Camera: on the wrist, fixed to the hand. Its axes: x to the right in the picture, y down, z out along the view.
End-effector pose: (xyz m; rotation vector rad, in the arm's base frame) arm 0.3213 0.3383 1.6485 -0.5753 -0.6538 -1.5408
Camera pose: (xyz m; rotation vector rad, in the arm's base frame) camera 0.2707 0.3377 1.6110 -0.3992 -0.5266 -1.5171
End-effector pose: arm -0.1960 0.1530 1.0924 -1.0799 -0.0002 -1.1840
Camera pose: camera -0.2581 0.1537 1.1028 -0.9200 0.1418 -1.2405
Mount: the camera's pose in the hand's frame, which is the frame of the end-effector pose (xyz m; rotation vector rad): -0.0223 -0.0529 -0.0259 0.0454 0.1908 0.0408
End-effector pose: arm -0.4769 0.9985 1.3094 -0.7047 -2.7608 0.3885
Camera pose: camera -0.4724 0.9476 1.3462 -0.7469 -2.5545 0.3706
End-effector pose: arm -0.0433 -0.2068 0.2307 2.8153 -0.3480 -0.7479
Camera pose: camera -0.0398 -0.1467 0.2493 2.8819 -0.3927 -0.4634
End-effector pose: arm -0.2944 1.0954 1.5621 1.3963 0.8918 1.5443
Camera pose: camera -0.3131 1.0961 1.5019 1.3217 1.0239 1.7195
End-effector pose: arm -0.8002 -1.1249 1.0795 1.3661 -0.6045 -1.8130
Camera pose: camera -0.7884 -1.0738 1.0446 1.5254 -0.5706 -1.6226
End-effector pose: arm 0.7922 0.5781 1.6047 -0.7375 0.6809 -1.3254
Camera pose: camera 0.7374 0.5932 1.6318 -0.5622 0.8110 -1.3805
